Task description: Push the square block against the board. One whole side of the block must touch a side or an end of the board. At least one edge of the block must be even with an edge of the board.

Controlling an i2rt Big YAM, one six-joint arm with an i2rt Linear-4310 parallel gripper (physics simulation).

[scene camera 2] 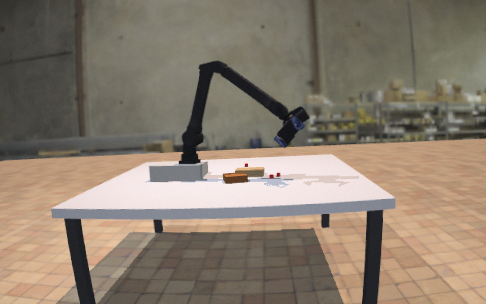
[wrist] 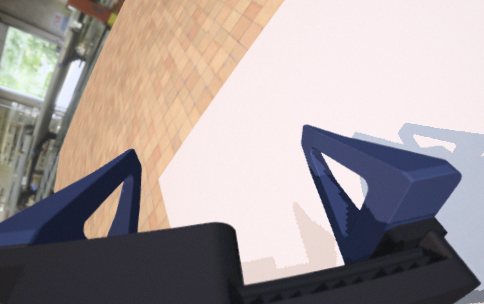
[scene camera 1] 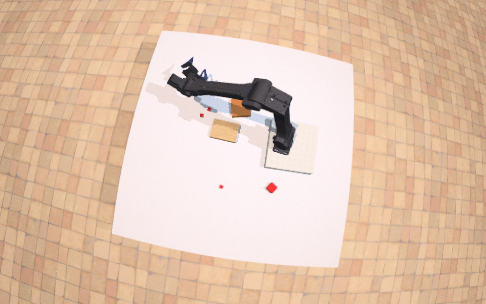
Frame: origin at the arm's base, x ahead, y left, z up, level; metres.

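Where they show: gripper, between the fingertips: (scene camera 2: pixel 289 137) (wrist: pixel 221 145) (scene camera 1: pixel 198 63); arm's base, origin of its link: (scene camera 2: pixel 189 163) (scene camera 1: pixel 283 142).
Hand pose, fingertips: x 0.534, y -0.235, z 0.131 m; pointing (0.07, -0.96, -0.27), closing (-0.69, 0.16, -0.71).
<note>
Each offset is from my fingertips to the top centre of the thing.
The orange-brown block @(dz -0.170, dx -0.268, dy +0.104 m) (scene camera 1: pixel 241 109) (scene camera 2: pixel 235 178) lies on the table, partly hidden under the arm in the first scene view. The pale wooden board @(dz -0.170, dx -0.225, dy +0.255 m) (scene camera 1: pixel 225 131) (scene camera 2: pixel 251 171) lies near it. A narrow gap shows between them in the first scene view, and the block is turned slightly relative to the board. Neither shows in the wrist view. My gripper (scene camera 1: pixel 197 67) (scene camera 2: pixel 289 133) (wrist: pixel 221 145) is open and empty, with its blue fingers wide apart. It hangs high above the table, off to the upper left of the block and board in the first scene view.
Two small red cubes @(dz -0.186, dx -0.104, dy +0.162 m) (scene camera 1: pixel 209 109) @(dz -0.186, dx -0.076, dy +0.208 m) (scene camera 1: pixel 201 115) (scene camera 2: pixel 278 174) (scene camera 2: pixel 271 176) lie beyond the board's far end. Another small red cube @(dz -0.186, dx -0.297, dy +0.543 m) (scene camera 1: pixel 221 186) (scene camera 2: pixel 246 165) and a larger red one @(dz -0.162, dx -0.547, dy +0.473 m) (scene camera 1: pixel 271 188) lie farther off. The arm stands on a pale base slab (scene camera 1: pixel 304 155) (scene camera 2: pixel 175 173).
</note>
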